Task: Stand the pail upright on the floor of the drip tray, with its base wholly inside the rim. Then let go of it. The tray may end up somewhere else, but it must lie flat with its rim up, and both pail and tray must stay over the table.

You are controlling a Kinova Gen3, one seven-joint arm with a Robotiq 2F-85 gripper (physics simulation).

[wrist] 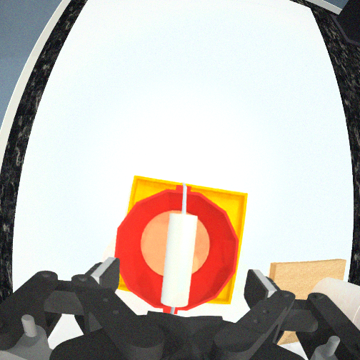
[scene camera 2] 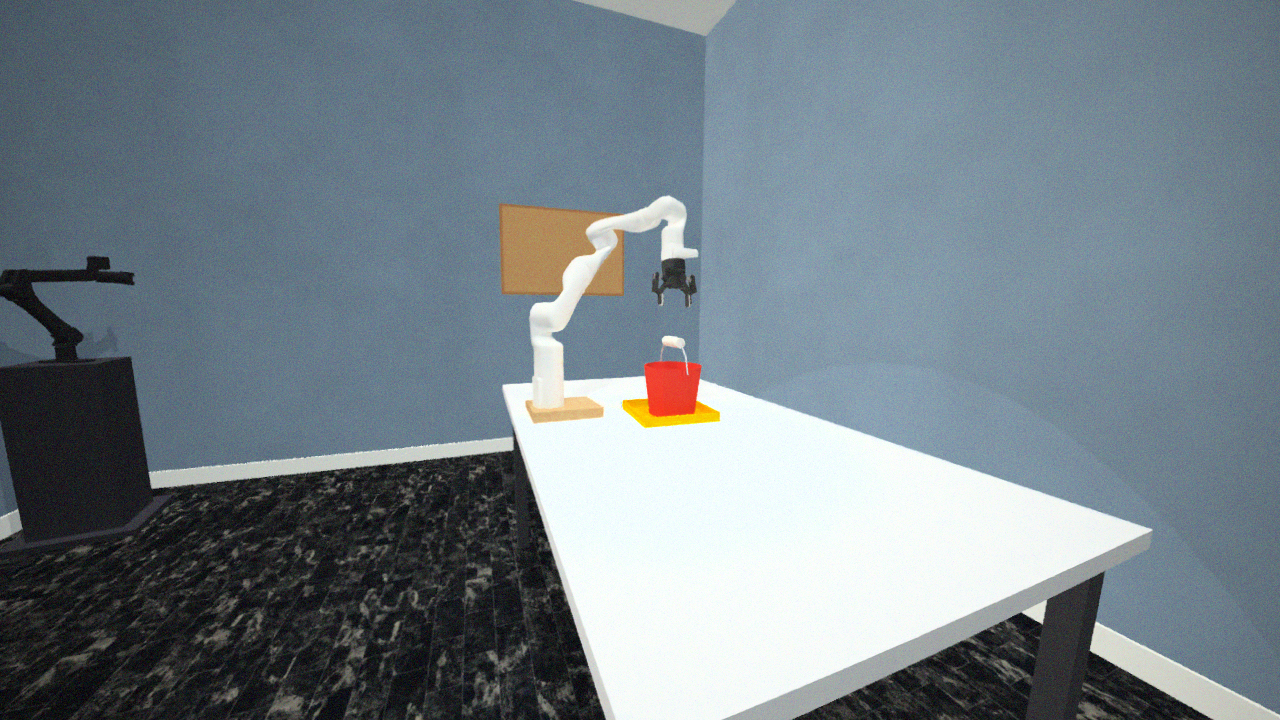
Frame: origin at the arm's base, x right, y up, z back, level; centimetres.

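Seen in the pictures: gripper, fingertip midpoint: [scene camera 2: 675,306]; arm's base at its link origin: [scene camera 2: 549,405].
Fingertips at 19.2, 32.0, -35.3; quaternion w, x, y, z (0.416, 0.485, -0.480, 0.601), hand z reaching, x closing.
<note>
Pixels of each thing's middle, then the offset from my fingertips to it, as dx, dy, dz. "pt": a spot on its surface instead. Level surfaces: height alone.
- red pail at a spot on its surface: [scene camera 2: 672,389] pt +6.2, -25.3, +5.0
- yellow drip tray at the middle of its body: [scene camera 2: 668,410] -0.4, -33.7, +1.6
- white handle grip at the middle of its body: [scene camera 2: 673,341] -0.5, -11.3, +0.1
- white table at its surface level: dy -35.1
The red pail [scene camera 2: 672,389] [wrist: 221,250] stands upright on the yellow drip tray [scene camera 2: 680,420] [wrist: 241,205], which lies flat on the table with its rim up. The pail's lower edge appears inside the rim. The pail body hides much of the tray in the wrist view, including where base and tray floor meet. The white handle grip [scene camera 2: 673,342] [wrist: 181,260] stands raised above the pail's mouth. My gripper [scene camera 2: 674,302] [wrist: 182,278] is open and empty, pointing down above the grip, with a visible gap between the fingertips and the grip.
The wooden board [scene camera 2: 565,411] [wrist: 302,275] under the arm's base lies beside the tray. The white table [scene camera 2: 760,537] [wrist: 200,100] reaches far toward the scene camera. A black arm [scene camera 2: 58,277] stands on a dark pedestal [scene camera 2: 71,447] off the table at the left.
</note>
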